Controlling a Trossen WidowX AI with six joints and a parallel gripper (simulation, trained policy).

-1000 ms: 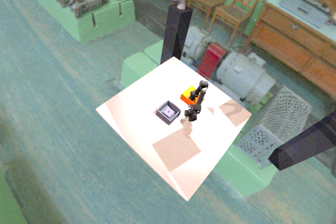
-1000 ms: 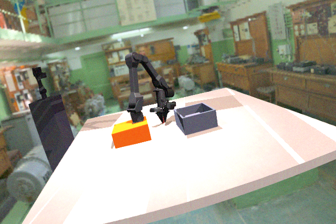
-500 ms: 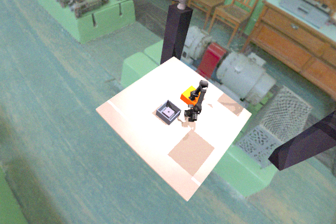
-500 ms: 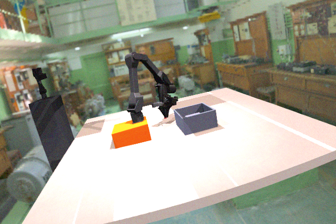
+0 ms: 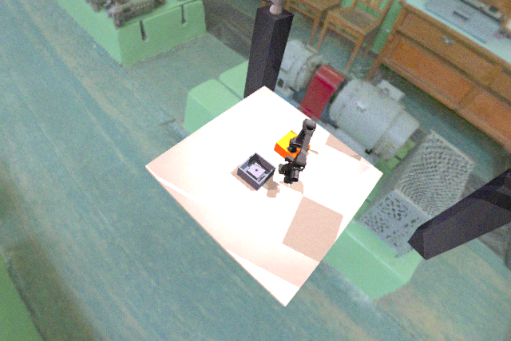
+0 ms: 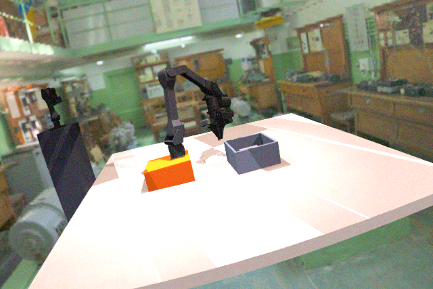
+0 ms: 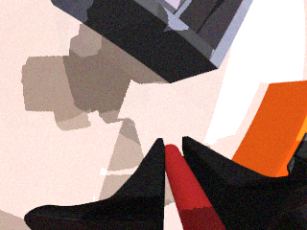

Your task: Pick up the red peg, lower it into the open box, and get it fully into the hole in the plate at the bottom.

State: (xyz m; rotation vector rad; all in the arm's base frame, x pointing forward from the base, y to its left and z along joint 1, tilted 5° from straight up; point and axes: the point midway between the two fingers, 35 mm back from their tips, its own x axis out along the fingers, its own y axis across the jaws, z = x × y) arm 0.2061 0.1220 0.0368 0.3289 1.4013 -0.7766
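The grey box lies 14 cm to the right of my gripper tip, 12 cm ahead of it and 7 cm below it. The rest, counted from my gripper tip: red peg 3 cm above, 1 cm to the left, 1 cm behind.
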